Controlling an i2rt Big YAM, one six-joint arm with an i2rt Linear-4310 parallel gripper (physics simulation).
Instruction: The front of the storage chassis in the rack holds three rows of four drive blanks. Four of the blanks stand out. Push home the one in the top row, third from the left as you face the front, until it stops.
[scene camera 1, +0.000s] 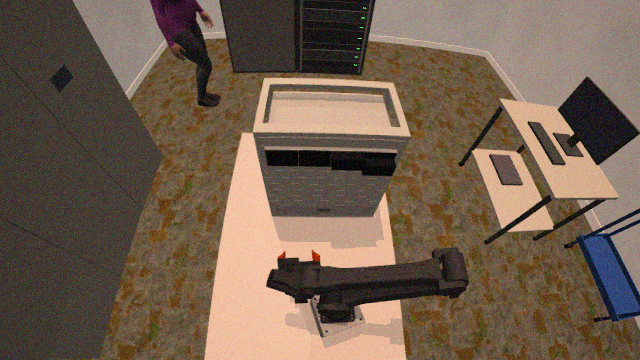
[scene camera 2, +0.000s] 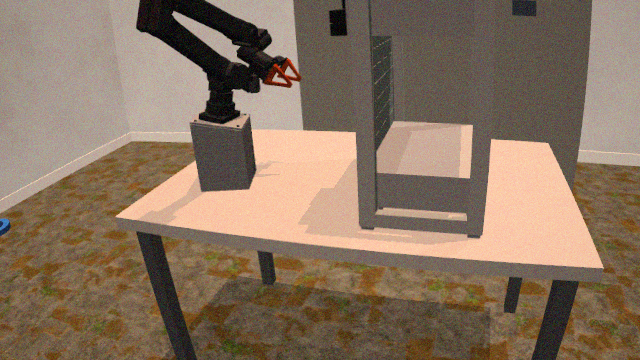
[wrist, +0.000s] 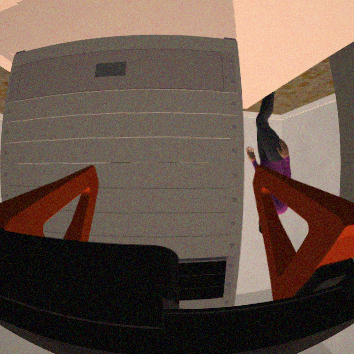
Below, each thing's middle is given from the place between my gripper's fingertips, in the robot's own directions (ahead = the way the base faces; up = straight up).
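The rack (scene camera 2: 441, 167) is 110 mm to the right of my hand, 390 mm ahead of it and 20 mm above it.
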